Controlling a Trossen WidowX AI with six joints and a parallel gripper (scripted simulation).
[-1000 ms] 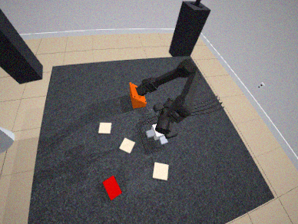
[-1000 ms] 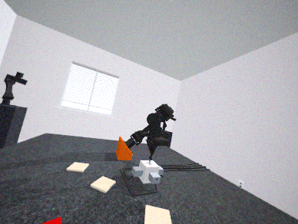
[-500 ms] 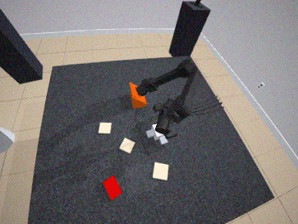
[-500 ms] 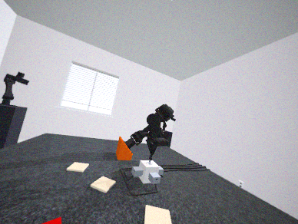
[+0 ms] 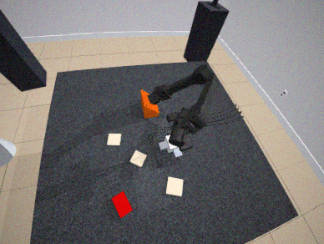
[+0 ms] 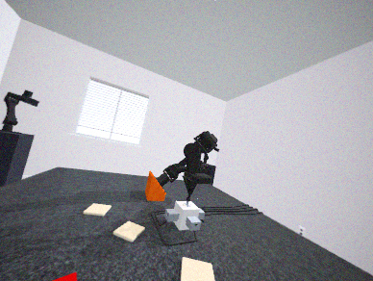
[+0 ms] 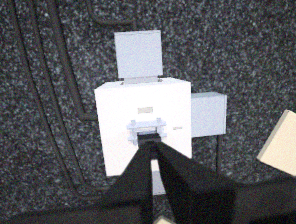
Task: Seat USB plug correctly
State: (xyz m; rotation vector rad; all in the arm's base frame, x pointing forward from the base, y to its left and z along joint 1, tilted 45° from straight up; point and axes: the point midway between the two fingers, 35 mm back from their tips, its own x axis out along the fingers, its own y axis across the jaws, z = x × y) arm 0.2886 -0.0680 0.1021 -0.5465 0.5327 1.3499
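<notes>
Right now the dark USB plug is 20 mm below my gripper tip.
</notes>
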